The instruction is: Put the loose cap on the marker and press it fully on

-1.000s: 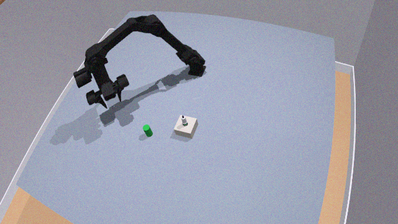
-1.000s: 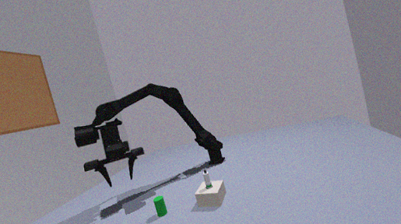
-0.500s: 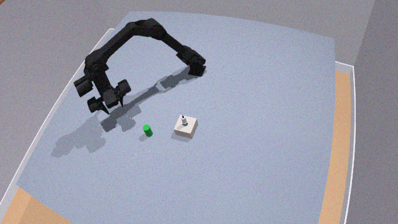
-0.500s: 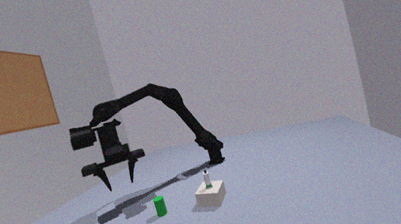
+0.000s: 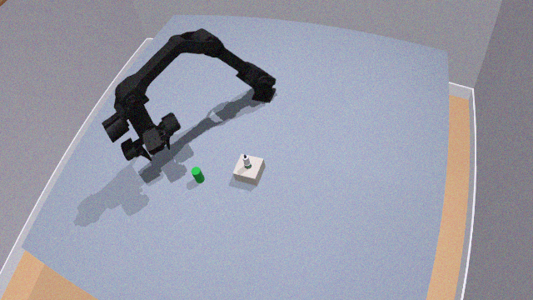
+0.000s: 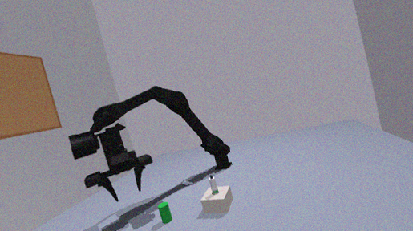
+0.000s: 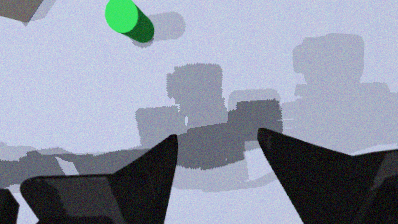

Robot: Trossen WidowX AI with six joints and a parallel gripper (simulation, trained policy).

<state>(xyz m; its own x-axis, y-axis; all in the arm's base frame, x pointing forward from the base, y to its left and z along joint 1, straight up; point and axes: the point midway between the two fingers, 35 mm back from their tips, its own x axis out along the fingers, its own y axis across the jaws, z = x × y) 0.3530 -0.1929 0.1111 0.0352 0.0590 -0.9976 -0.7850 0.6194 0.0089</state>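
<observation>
The green cap lies 1 cm ahead of my gripper tip, 12 cm to the left of it and 5 cm below it. From my gripper tip the other things lie so: holder block 6 cm behind, 26 cm to the left, 6 cm below; then white marker 6 cm behind, 26 cm to the left, 1 cm below.
</observation>
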